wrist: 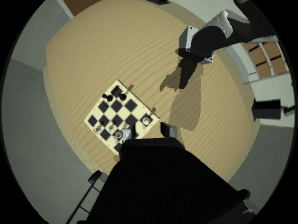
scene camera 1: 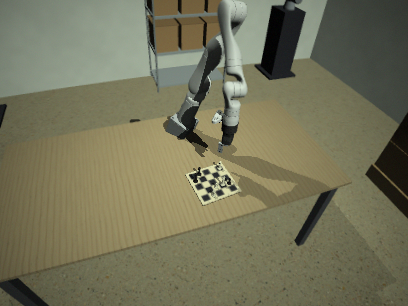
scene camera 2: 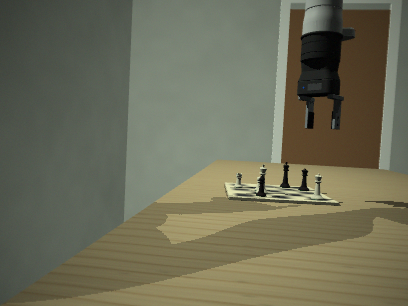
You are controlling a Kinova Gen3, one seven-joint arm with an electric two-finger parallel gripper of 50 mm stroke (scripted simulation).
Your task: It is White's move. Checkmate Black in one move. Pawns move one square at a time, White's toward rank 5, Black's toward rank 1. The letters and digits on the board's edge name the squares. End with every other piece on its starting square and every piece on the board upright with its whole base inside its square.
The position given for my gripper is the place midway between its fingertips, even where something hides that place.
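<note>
Scene camera 2: my gripper [scene camera 2: 321, 128], chessboard [scene camera 2: 276, 193]. Wrist view: my gripper [wrist: 148, 127], plus chessboard [wrist: 120, 114]. Scene camera 1: chessboard [scene camera 1: 210, 175].
</note>
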